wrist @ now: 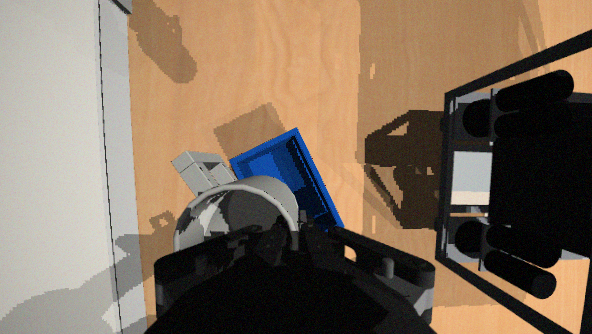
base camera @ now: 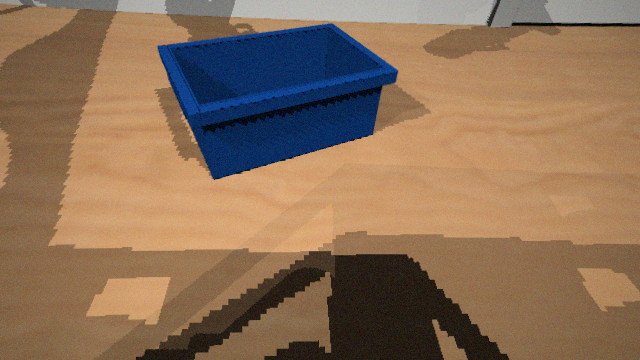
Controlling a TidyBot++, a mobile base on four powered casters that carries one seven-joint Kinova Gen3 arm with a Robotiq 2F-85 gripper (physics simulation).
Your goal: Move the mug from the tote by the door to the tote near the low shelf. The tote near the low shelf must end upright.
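Frame: origin at the arm's base, x ahead, y up, z right, level; millimetres.
Seen in the pictures: gripper, fingertip midpoint: (wrist: 295, 219).
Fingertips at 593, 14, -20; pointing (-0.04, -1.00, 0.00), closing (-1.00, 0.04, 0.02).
Observation:
Offsets run from my fingertips to a thing's top centre, as dx, dy, dz. "spot": to the spot under its first point. Level surfaces: height alone.
A light grey mug @(spot: +60, -26, -2) (wrist: 240, 212) with a blocky handle hangs in my gripper (wrist: 295, 219), high above the floor. The gripper is shut on the mug's wall near its rim, and the handle points to the upper left in the wrist view. A blue tote @(+10, -290, -33) (base camera: 295, 130) (wrist: 317, 179) stands upright on the wooden floor below. The mug and gripper hide part of it in the wrist view. The gripper and mug do not show in the base camera view. A second tote does not show.
A pale wall (base camera: 350, 10) (wrist: 50, 150) runs behind the tote, with a dark-edged panel at the base view's upper right. My mobile base, with its black frame (wrist: 446, 175), is at the right of the wrist view. Shadows lie across the wooden floor @(dy -410) (base camera: 475, 125) (wrist: 310, 60).

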